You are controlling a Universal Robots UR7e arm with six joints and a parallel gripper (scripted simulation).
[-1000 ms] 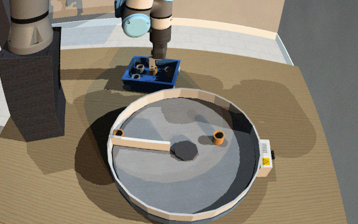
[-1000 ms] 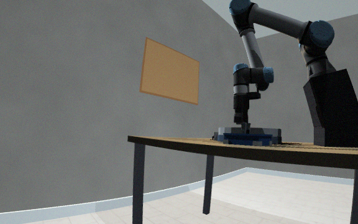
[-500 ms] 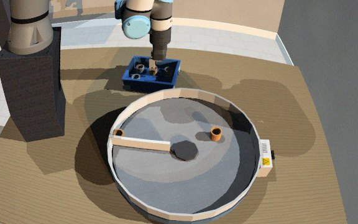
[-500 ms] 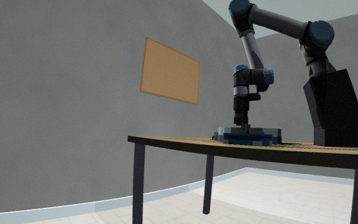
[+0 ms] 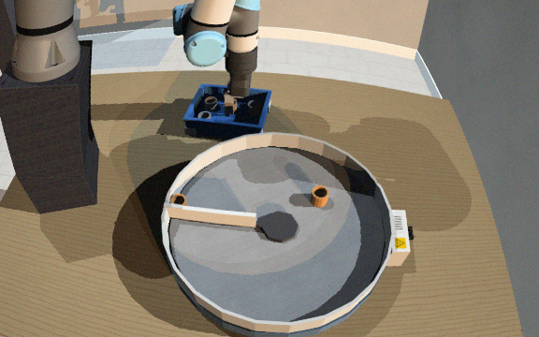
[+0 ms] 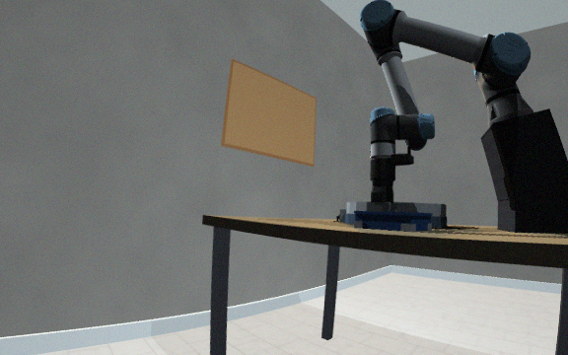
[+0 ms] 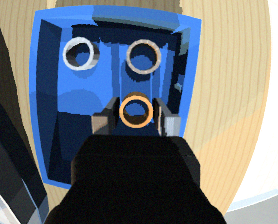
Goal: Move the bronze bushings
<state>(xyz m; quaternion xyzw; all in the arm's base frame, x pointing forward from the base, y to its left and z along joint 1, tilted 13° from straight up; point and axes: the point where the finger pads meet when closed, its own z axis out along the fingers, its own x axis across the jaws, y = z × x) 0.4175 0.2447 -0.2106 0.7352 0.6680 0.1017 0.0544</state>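
The blue crate is 3 cm to the right of my hand. From my hand the other things lie so: grey turntable disc (11 cm ahead, 38 cm to the right, 2 cm above).
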